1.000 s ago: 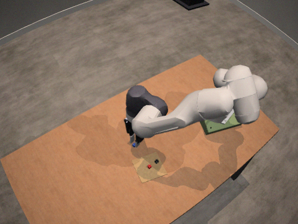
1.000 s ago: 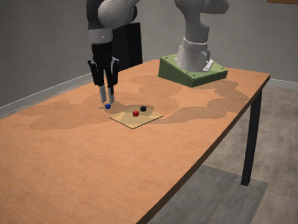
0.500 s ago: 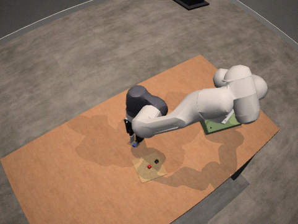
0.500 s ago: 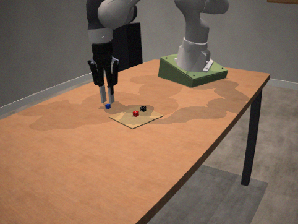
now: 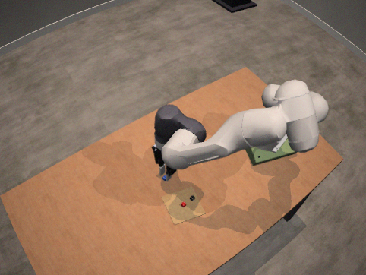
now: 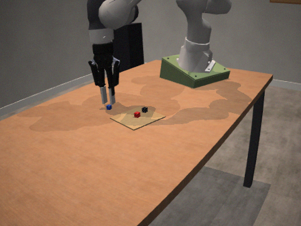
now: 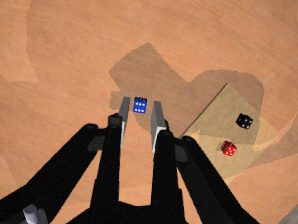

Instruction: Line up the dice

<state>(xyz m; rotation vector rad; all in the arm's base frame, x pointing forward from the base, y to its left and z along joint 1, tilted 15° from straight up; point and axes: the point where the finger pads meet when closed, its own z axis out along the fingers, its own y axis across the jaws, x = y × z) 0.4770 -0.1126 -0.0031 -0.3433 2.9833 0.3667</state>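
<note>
Right now the blue die is 50 mm below my hand. Round my hand: red die: 150 mm to the left, 40 mm below, 10 mm ahead; then tan mat: 150 mm to the left, 50 mm below, 10 mm ahead; then black die: 140 mm to the left, 40 mm below, 40 mm behind.
</note>
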